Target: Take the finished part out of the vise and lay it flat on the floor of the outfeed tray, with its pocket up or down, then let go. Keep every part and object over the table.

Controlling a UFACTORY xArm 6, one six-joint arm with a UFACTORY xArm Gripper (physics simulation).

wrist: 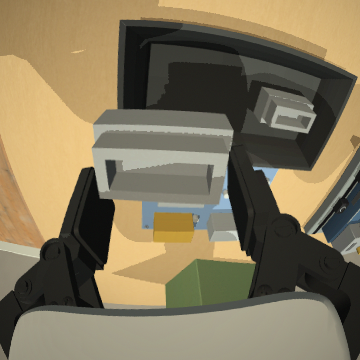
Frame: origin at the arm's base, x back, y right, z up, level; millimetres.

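Where they show: gripper, between the fingertips: [164, 177].
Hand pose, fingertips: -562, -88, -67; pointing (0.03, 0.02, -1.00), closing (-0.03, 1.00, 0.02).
Note:
Each offset is from my fingertips to the centre of the thing, as dx, dy, dz. "spot": to the spot under its first point.
My gripper [164, 177] is shut on the finished part @(-13, +1, +0) [162, 141], a light grey stepped block with a rectangular pocket. The part spans the space between the two black fingertips, and its pocket opening faces the camera. The dark outfeed tray @(spot: +35, +195, -104) [339, 112] lies beyond and below it, and the part hides the tray's near left wall. A second, smaller-looking grey part @(+40, +128, -117) [295, 115] with a pocket lies inside the tray on the right side. I cannot tell which object in view, if any, is the vise.
A blue plate @(spot: +229, -56, -138) [149, 220] with a yellow block @(+229, -19, -120) [173, 227] and a grey block @(+250, +69, -120) [222, 226] shows between the fingers. A green box [215, 280] is near the gripper's base. A blue and grey device @(spot: +255, +303, -109) [340, 210] stands at the right edge. The tray's walls stand up around its floor.

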